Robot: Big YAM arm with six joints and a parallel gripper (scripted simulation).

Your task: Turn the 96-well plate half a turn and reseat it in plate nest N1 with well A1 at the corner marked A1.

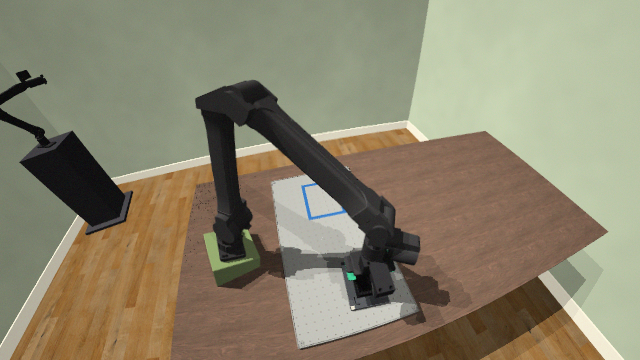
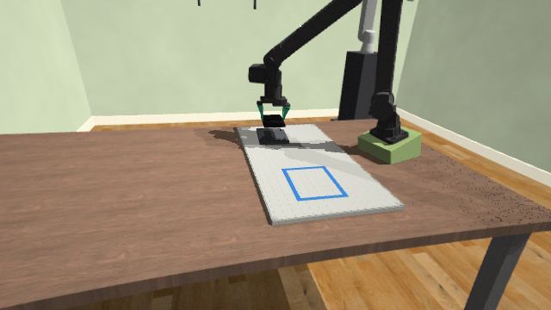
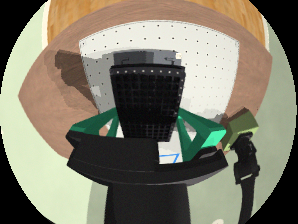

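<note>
Right now my hand is 7 cm above the dark plate nest N1. The rest, counted from my hand: white corner mark: 7 cm behind, 6 cm to the right, 6 cm below; then black 96-well plate: right at my hand.
</note>
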